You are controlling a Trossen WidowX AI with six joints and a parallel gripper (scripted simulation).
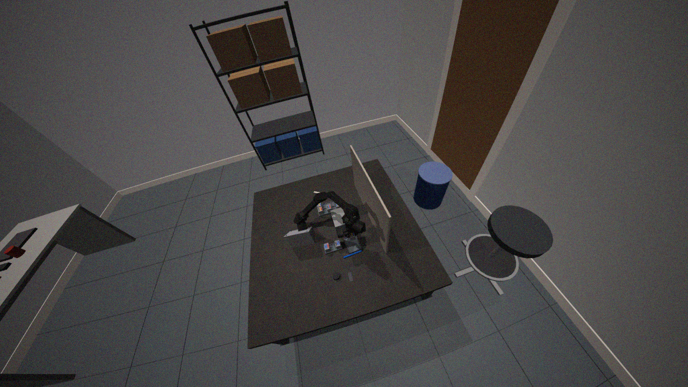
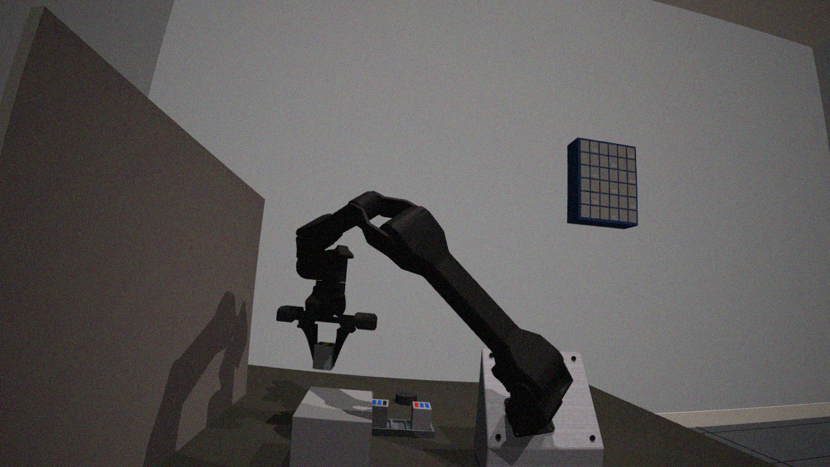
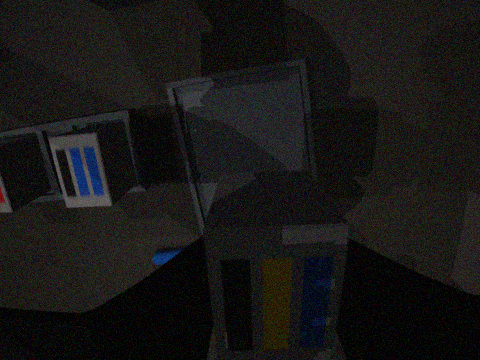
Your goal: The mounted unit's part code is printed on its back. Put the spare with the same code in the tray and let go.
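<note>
Now: gripper tip 110 mm above the grey tray. From my gripper tip the other things lie so: tall upright panel 200 mm ahead, 200 mm to the left, 110 mm above; then spare 190 mm behind, 30 mm to the left, 80 mm below; then grey mounted unit 40 mm behind, 210 mm to the left, 70 mm below.
</note>
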